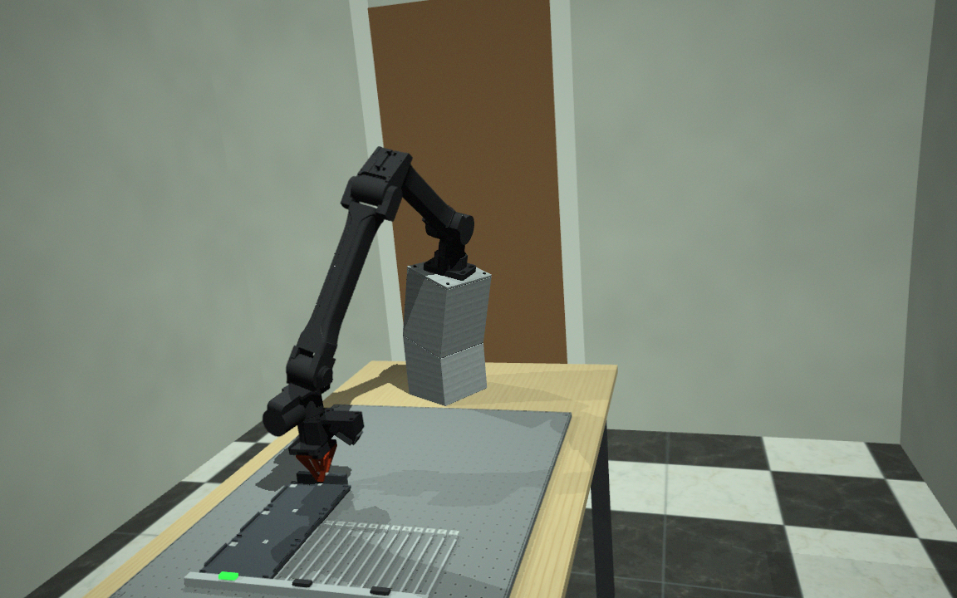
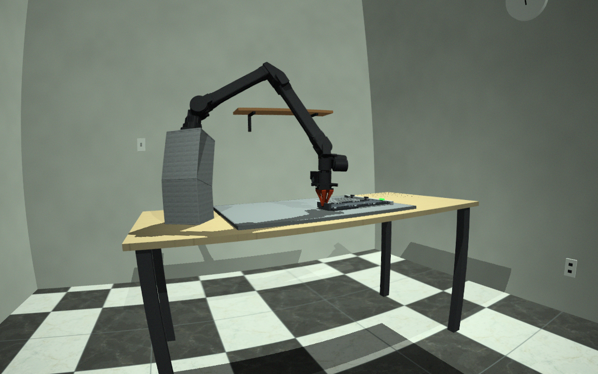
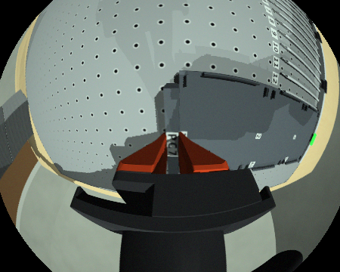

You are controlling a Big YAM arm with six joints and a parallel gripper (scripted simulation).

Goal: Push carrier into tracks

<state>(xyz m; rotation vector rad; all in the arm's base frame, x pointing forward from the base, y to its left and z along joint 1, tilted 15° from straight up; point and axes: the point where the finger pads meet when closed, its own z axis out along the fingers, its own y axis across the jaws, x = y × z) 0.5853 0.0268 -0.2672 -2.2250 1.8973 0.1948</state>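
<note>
Now: the carrier PC7 160 mm ahead of my hand, 30 mm to the left of it and 10 mm below it.
</note>
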